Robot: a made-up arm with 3 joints. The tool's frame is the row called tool.
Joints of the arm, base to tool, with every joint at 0 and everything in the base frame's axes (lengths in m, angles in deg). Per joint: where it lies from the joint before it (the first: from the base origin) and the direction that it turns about. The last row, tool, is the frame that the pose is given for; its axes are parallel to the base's.
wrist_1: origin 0 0 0.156 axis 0 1 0
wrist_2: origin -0.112 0.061 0.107 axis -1 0 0
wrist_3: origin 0.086 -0.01 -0.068 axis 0 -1 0
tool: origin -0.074 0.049 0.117
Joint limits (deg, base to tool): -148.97..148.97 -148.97..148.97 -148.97..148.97
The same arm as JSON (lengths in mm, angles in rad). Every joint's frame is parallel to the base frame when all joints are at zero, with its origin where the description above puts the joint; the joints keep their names.
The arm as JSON. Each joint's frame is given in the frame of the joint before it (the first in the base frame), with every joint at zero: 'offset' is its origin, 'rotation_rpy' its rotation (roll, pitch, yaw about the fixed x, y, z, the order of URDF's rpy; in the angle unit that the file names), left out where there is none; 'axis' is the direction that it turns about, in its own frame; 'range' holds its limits. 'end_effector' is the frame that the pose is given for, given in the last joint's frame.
{"length_unit": "mm", "angle_unit": "rad", "chain": [
  {"id": "wrist_1", "offset": [0.0, 0.0, 156.0], "axis": [0.0, 1.0, 0.0], "range": [-2.6, 2.6]},
  {"id": "wrist_2", "offset": [-112.0, 61.0, 107.0], "axis": [-1.0, 0.0, 0.0], "range": [-2.6, 2.6]},
  {"id": "wrist_3", "offset": [86.0, -10.0, -68.0], "axis": [0.0, -1.0, 0.0], "range": [-2.6, 2.6]}
], "end_effector": {"offset": [-74.0, 49.0, 117.0]}}

